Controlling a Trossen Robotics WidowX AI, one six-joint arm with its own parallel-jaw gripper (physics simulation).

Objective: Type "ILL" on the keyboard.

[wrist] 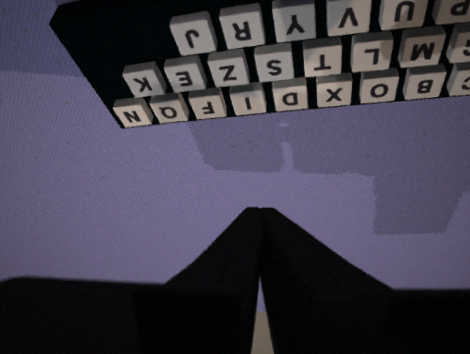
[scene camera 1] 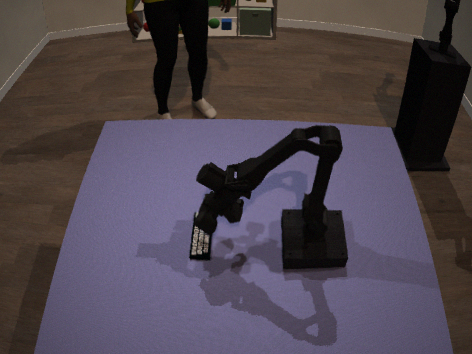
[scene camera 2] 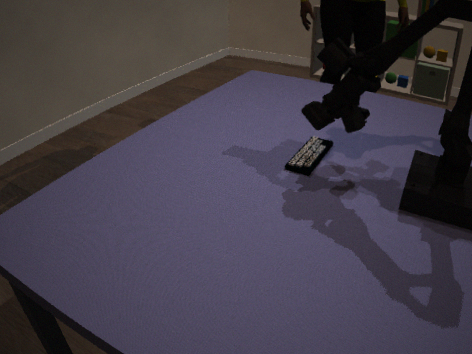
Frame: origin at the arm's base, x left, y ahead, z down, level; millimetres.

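Seen in the pictures: gripper, fingertip midpoint: [wrist: 258,221]; arm's base at its link origin: [scene camera 1: 313,234] [scene camera 2: 449,179].
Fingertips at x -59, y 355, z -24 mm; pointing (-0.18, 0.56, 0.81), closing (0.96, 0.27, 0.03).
Note:
Offsets run from my fingertips to a thing's middle. Level surfaces: height alone.
The black keyboard @(dz +69, dx +20, dy -5 mm) [scene camera 1: 201,244] [scene camera 2: 309,155] [wrist: 95,60] with white letter keys lies flat on the table. In the wrist view its letters appear upside down. The I key @(dz +63, dx -8, dy +12 mm) [wrist: 248,101] is in the row nearest the fingers, between the F key @(dz +63, dx -26, dy +11 mm) [wrist: 208,106] and the D key @(dz +63, dx +10, dy +13 mm) [wrist: 290,98]. The L key @(dz +63, dx +42, dy -4 mm) [wrist: 372,54] is in the middle row, between the T key @(dz +63, dx +24, dy -4 mm) [wrist: 322,59] and the M key @(dz +63, dx +60, dy -3 mm) [wrist: 423,49]. My gripper [wrist: 258,221] is shut and empty. Its tips appear below the keyboard's near edge in the wrist view, roughly under the I and D keys. The arm partly hides the keyboard in scene camera 1.
The purple table top @(dz +77 mm) [scene camera 1: 150,310] [scene camera 2: 150,225] carries the arm's black base [scene camera 1: 314,245] [scene camera 2: 430,195] and the arm's shadows. Behind the table stand a person [scene camera 1: 175,50] and a shelf unit [scene camera 1: 275,20]. A black pedestal [scene camera 1: 430,100] stands beyond the table's right edge in scene camera 1.

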